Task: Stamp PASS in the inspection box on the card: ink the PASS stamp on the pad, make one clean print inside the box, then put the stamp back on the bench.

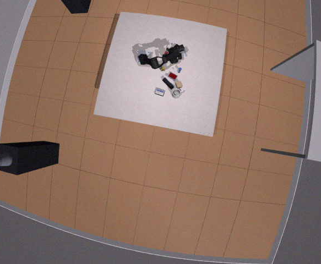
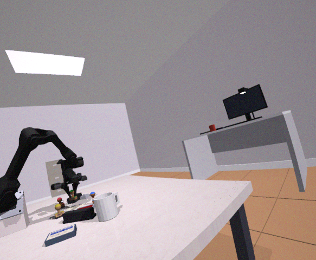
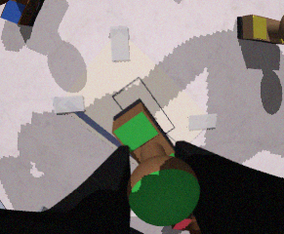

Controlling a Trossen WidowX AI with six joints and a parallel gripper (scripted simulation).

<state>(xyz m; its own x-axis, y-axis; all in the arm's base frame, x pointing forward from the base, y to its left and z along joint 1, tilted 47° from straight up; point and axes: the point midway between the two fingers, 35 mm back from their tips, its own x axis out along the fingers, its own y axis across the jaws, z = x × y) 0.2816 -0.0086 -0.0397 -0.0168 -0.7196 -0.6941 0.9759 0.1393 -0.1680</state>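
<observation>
Now: gripper tip 6 cm above the pale card. The rest, counted from my gripper tip: yellow-knobbed stamp (9 cm to the right, 8 cm behind, 4 cm below); green-knobbed stamp (right at my gripper tip); red-knobbed stamp (10 cm to the left, 7 cm behind, 4 cm below).
</observation>
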